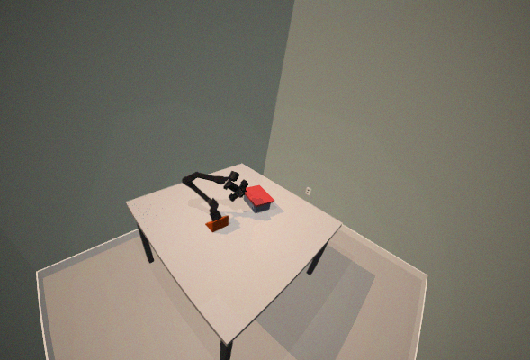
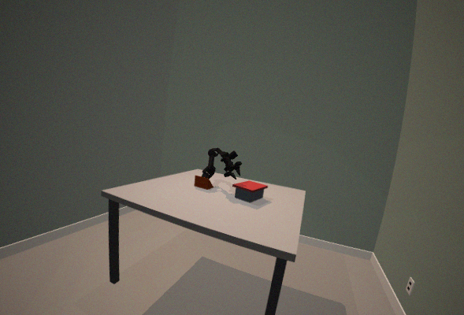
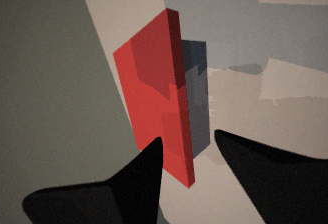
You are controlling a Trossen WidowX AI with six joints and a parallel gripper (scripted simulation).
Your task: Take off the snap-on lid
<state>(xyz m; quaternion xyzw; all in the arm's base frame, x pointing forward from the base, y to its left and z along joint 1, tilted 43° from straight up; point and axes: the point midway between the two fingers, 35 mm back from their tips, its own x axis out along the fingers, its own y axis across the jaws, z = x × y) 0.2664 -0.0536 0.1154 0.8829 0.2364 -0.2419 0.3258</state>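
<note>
Now: gripper tip 13 cm short of the red lid, 4 cm above it and 3 cm to the left of it. The rest, counted from my gripper tip: grey-blue storage box (13 cm ahead, 9 cm below, 3 cm to the right).
</note>
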